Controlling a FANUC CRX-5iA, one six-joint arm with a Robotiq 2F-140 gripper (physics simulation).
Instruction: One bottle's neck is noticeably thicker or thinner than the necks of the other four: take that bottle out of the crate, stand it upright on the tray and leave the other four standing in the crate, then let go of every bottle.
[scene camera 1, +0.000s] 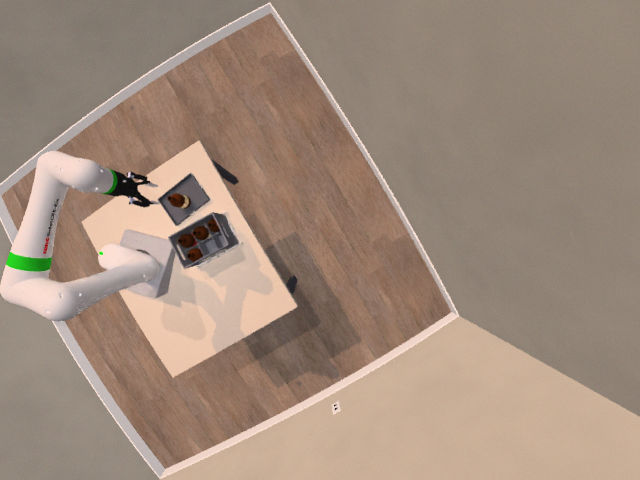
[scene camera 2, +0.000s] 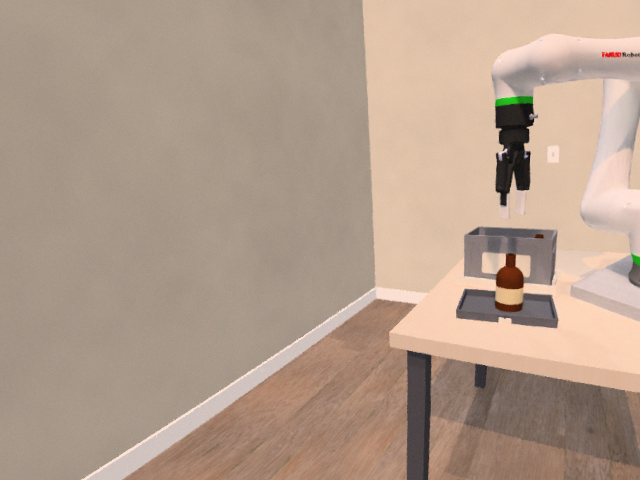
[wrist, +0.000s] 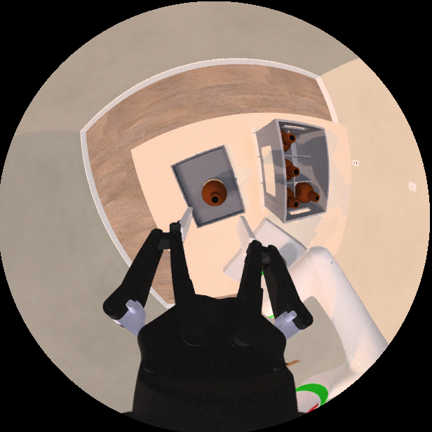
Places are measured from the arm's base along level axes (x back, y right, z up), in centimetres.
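Pixels of known places: gripper, fingertip midpoint: (scene camera 1: 156, 194) (scene camera 2: 512, 216).
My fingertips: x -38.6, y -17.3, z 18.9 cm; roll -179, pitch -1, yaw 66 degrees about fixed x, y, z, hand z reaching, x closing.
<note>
Ahead of a thing's pixels: the offset from my fingertips to its top centre. "*": to the spot under its first point. Level surfaces: height alone.
A brown bottle with a cream label @[dx -0.2, dy +0.3, dz -10.8 cm] (scene camera 1: 176, 200) (scene camera 2: 509, 281) (wrist: 214, 192) stands upright on the dark grey tray (scene camera 1: 199, 193) (scene camera 2: 540, 310) (wrist: 200, 170). My gripper (scene camera 1: 155, 194) (scene camera 2: 512, 212) (wrist: 214, 218) is open and empty, with its fingertips above the bottle's top and apart from it. The grey crate @[dx -2.7, dy +27.4, dz -9.2 cm] (scene camera 1: 230, 238) (scene camera 2: 473, 255) (wrist: 279, 175) holds several brown bottles @[dx +6.2, dy +22.3, dz -10.5 cm] (scene camera 1: 186, 240) (wrist: 292, 171), which look upright; a brown bottle top @[* dx +6.1, dy +30.2, dz -10.8 cm] (scene camera 2: 539, 236) shows at its rim. The crate wall partly hides them in the wrist view. I cannot reliably compare neck widths here.
The crate stands beside the tray on the pale table @[dz -26.8 cm] (scene camera 1: 258, 304) (scene camera 2: 589, 351) (wrist: 155, 165). The robot's grey base block (scene camera 1: 165, 273) (scene camera 2: 602, 286) stands close to the crate. The arm's white links rise beside the table.
</note>
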